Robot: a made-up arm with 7 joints. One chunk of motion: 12 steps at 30 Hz.
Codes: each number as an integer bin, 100 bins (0 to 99) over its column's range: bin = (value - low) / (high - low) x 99, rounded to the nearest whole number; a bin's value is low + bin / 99 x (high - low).
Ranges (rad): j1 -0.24..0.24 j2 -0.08..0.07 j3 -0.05..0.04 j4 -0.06..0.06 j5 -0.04..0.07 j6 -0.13..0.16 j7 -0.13..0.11
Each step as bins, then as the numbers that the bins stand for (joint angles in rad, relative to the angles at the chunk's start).
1 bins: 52 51 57 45 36 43 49
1 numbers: 0.0121 -0.0027 0.0018 -0.0055 0.0000 -0.0040 -0.0112
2 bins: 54 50 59 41 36 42 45
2 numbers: 0.0218 -0.0042 0.0036 -0.0103 0.0000 -0.0070 -0.0209
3 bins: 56 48 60 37 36 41 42
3 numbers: 0.0315 -0.0073 0.0045 -0.0152 0.0000 -0.0099 -0.0282
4 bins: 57 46 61 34 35 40 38
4 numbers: 0.0364 -0.0103 0.0055 -0.0188 -0.0011 -0.0128 -0.0379
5 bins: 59 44 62 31 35 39 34
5 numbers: 0.0461 -0.0133 0.0064 -0.0224 -0.0011 -0.0158 -0.0476
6 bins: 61 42 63 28 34 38 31
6 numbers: 0.0558 -0.0164 0.0073 -0.0261 -0.0022 -0.0187 -0.0548
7 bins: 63 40 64 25 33 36 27
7 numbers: 0.0655 -0.0194 0.0082 -0.0297 -0.0033 -0.0245 -0.0645
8 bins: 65 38 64 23 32 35 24
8 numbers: 0.0752 -0.0224 0.0082 -0.0321 -0.0044 -0.0275 -0.0718
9 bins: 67 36 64 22 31 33 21
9 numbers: 0.0848 -0.0255 0.0082 -0.0333 -0.0056 -0.0333 -0.0791
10 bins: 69 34 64 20 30 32 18
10 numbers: 0.0945 -0.0285 0.0082 -0.0358 -0.0067 -0.0363 -0.0864
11 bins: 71 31 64 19 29 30 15
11 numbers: 0.1042 -0.0330 0.0082 -0.0370 -0.0078 -0.0421 -0.0936
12 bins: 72 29 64 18 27 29 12
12 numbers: 0.1091 -0.0361 0.0082 -0.0382 -0.0100 -0.0451 -0.1009
